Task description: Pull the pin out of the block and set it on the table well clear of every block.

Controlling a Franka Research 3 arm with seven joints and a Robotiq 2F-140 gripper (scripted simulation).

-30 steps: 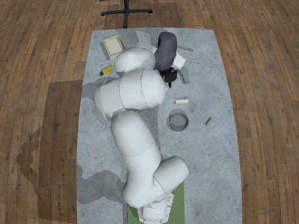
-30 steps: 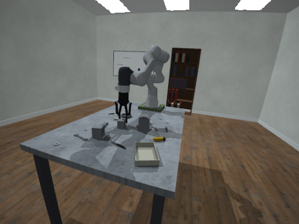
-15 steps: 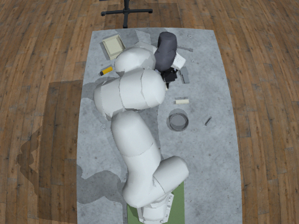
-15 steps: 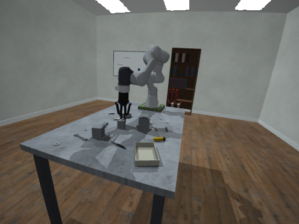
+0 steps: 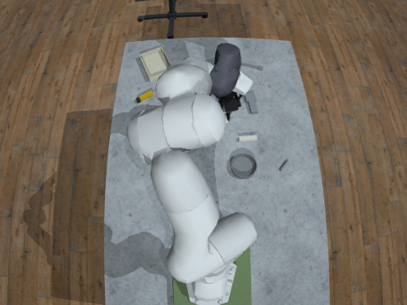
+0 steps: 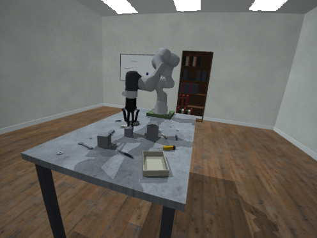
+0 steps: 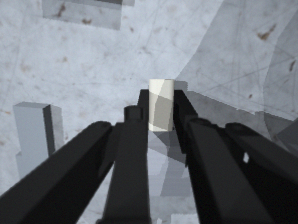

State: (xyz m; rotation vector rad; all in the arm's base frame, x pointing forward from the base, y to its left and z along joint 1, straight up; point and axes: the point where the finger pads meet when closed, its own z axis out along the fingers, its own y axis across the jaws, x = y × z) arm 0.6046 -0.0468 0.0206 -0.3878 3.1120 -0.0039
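Right now my hand is 40 mm short of the grey block, 20 mm above it and 10 mm to the right of it. From my hand the other things lie so: cream piece: 90 mm to the right, 80 mm behind, 40 mm below; then wrench: 310 mm ahead, 130 mm to the right, 50 mm below; then grey cup: 200 mm behind, 70 mm to the right, 40 mm below.
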